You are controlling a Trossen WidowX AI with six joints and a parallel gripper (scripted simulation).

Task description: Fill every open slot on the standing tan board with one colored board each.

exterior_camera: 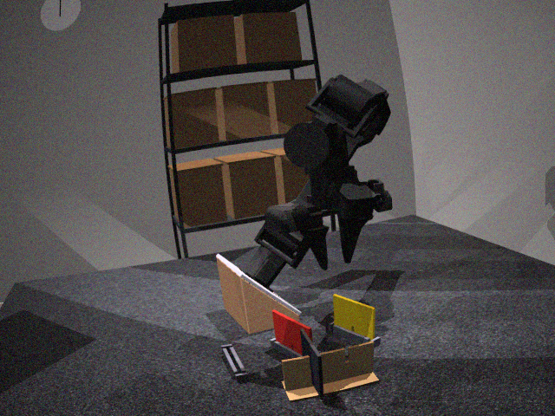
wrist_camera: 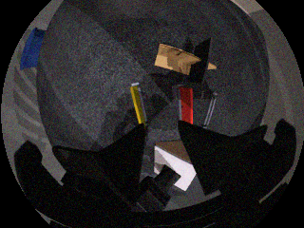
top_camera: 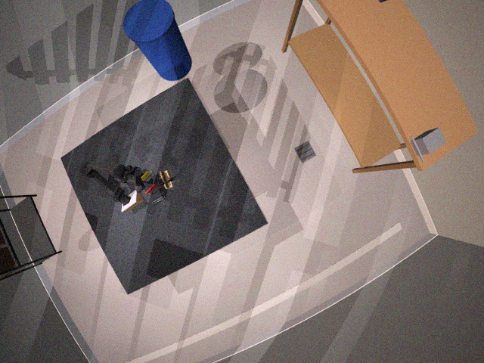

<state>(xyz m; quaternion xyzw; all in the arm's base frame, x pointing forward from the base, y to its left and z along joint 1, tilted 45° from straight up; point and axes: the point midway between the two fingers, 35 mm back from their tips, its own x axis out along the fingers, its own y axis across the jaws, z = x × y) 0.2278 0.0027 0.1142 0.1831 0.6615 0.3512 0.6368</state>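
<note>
Now: the yellow board 110 mm below my gripper tip, 30 mm to the left of it and 20 mm behind it. Also, from my gripper tip: red board (110 mm below, 70 mm to the right); then dark board (110 mm ahead, 100 mm below, 80 mm to the right); then tan board (120 mm below, 110 mm ahead, 60 mm to the right).
</note>
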